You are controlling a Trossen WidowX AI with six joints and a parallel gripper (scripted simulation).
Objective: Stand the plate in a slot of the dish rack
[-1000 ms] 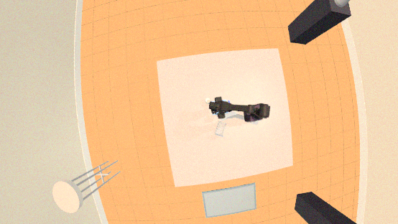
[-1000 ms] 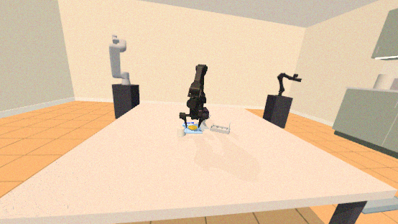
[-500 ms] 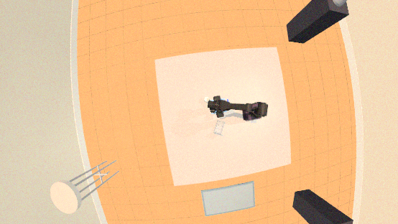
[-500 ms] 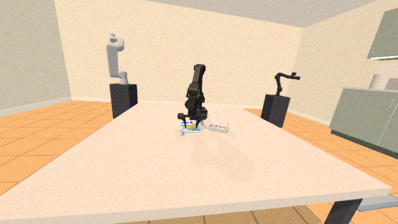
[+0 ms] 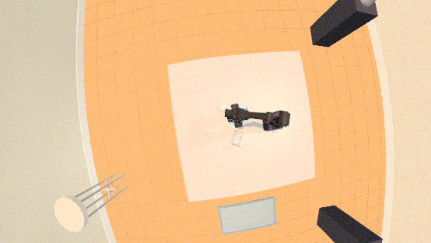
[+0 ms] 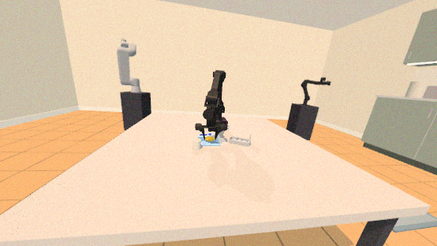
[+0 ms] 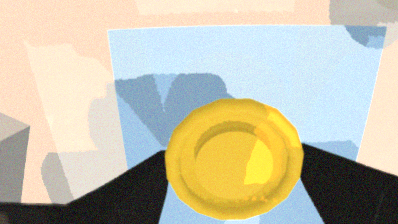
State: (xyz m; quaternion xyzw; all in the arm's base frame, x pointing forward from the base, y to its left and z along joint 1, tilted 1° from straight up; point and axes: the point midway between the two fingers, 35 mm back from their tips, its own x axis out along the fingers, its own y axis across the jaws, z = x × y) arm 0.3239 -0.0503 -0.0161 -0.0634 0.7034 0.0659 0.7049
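My gripper tip is now 2 cm past the dish rack, 19 cm to the right of it and 1 cm below it. From my gripper tip the other things lie so: blue spoon: 12 cm behind, 3 cm to the right, 1 cm below; then white cup: 10 cm ahead, 7 cm to the right, 1 cm above; then plate: 1 cm above.
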